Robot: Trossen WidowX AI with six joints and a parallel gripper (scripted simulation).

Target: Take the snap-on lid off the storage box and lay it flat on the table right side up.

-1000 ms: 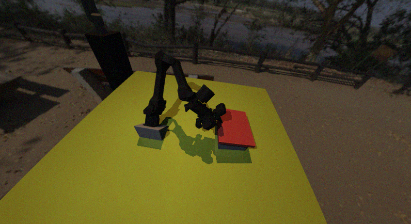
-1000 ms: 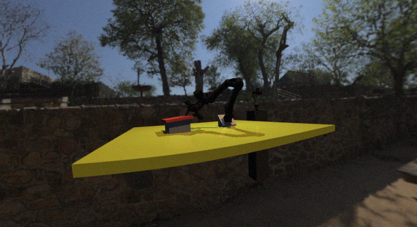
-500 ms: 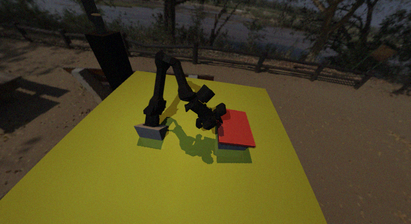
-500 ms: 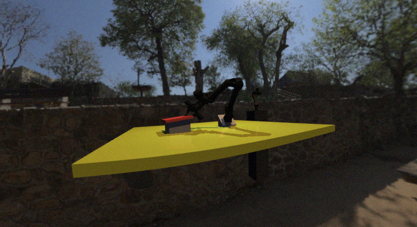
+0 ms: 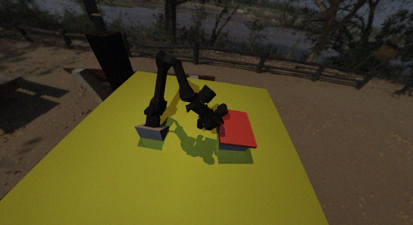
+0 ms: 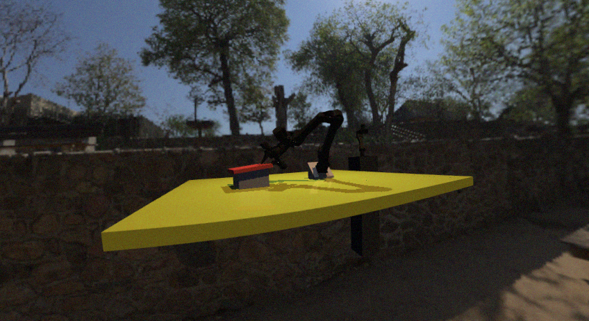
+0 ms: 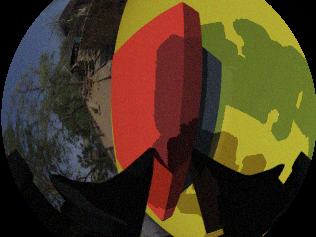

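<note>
Right now the red lid is 8 cm ahead of my gripper tip and 1 cm to the left of it. Also, from my gripper tip: storage box: 7 cm ahead, 1 cm to the left, 5 cm below.
</note>
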